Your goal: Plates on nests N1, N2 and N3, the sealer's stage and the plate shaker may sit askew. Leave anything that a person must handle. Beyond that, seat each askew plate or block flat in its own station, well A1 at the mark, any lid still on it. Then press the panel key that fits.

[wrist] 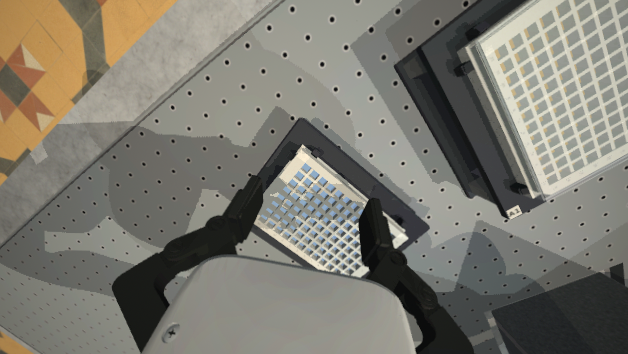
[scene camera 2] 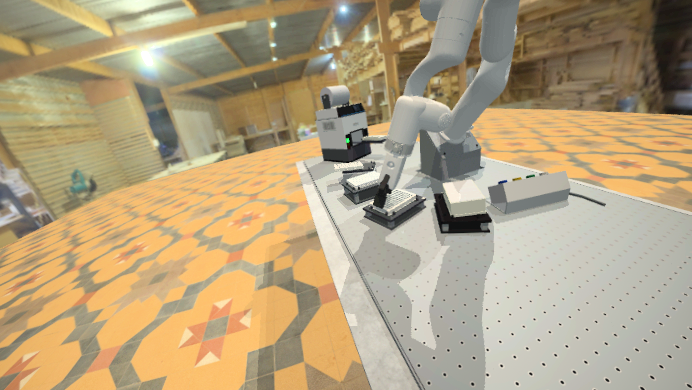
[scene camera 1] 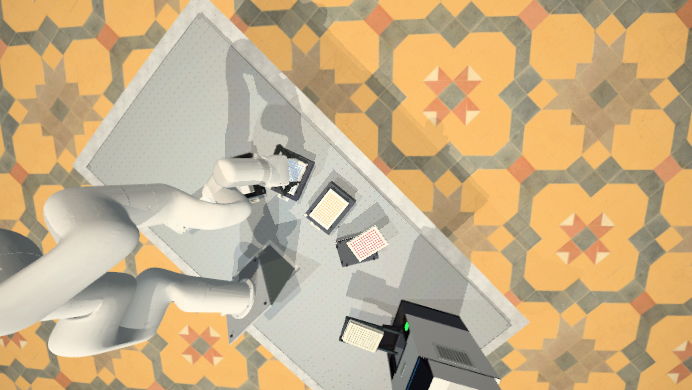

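My gripper (wrist: 313, 198) (scene camera 2: 385, 195) is open and empty. It hangs just above a white plate with blue wells (wrist: 326, 222) (scene camera 1: 296, 169) (scene camera 2: 402, 199), one finger on each side of it. That plate lies inside its dark nest (wrist: 351, 169) (scene camera 2: 391, 217). A cream-welled plate (wrist: 558, 88) (scene camera 1: 330, 208) (scene camera 2: 360, 180) sits in the neighbouring nest, which carries an A1 label (wrist: 513, 212). A red-welled plate (scene camera 1: 368, 242) lies twisted across its nest (scene camera 1: 346, 255). A white plate (scene camera 1: 362, 335) rests on the sealer's stage.
The sealer (scene camera 1: 435, 344) (scene camera 2: 340, 131) stands at the table's far end. A white block (scene camera 2: 464, 196) sits on the black shaker (scene camera 2: 460, 224). The grey key panel (scene camera 2: 527, 191) lies beside it. My arm covers the shaker in the top view.
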